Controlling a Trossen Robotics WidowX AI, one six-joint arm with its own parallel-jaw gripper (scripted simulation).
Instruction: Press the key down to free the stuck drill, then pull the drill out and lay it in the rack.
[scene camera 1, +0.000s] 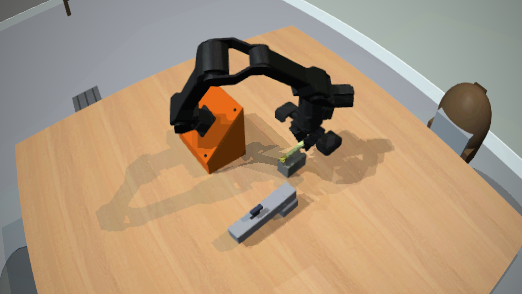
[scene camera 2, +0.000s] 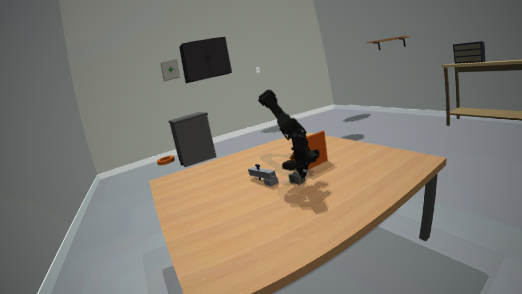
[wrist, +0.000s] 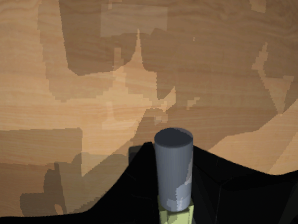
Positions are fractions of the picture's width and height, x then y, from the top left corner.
Note:
My gripper (scene camera 1: 0.59, 0.51) holds a drill.
My gripper is seen too in the wrist view (wrist: 0.54, 0.66).

